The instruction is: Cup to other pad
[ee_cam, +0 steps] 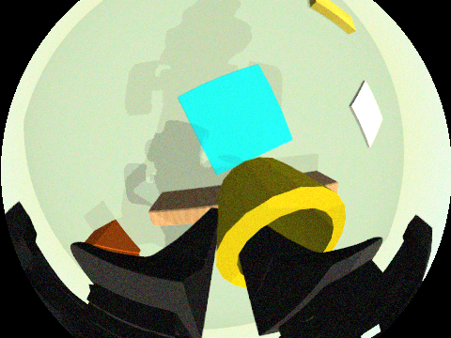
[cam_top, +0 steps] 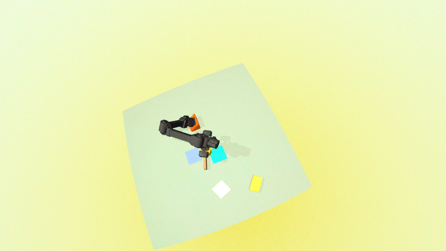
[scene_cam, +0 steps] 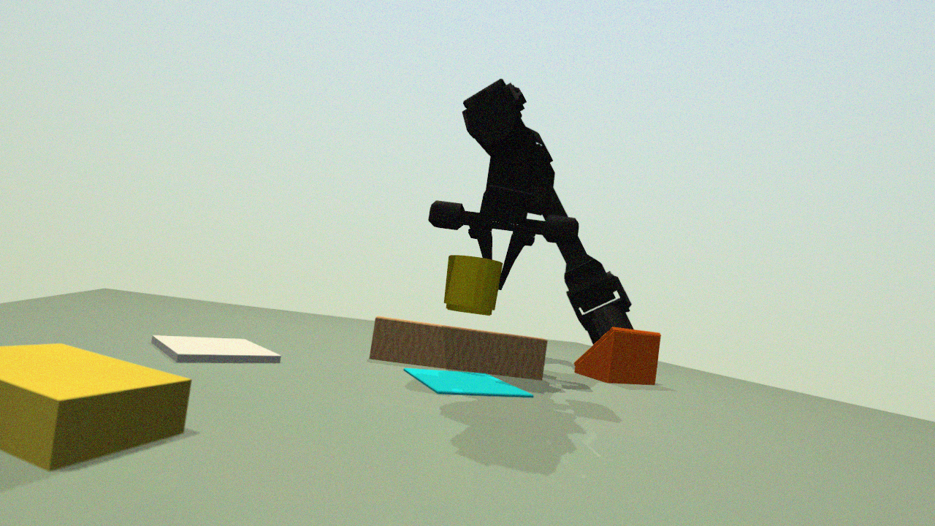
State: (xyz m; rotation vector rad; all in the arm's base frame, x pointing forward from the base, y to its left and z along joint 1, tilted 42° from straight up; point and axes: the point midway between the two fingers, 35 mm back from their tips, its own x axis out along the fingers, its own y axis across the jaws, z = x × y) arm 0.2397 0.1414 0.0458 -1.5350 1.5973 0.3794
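The cyan pad is 120 mm below my gripper tip, 60 mm to the left of it and 40 mm ahead of it. The rest, counted from my gripper tip: low wooden wall 90 mm below, 40 mm to the right, 20 mm ahead; then yellow cup 20 mm ahead, 10 mm to the right; then light blue pad 130 mm to the right, 120 mm below, 10 mm ahead.
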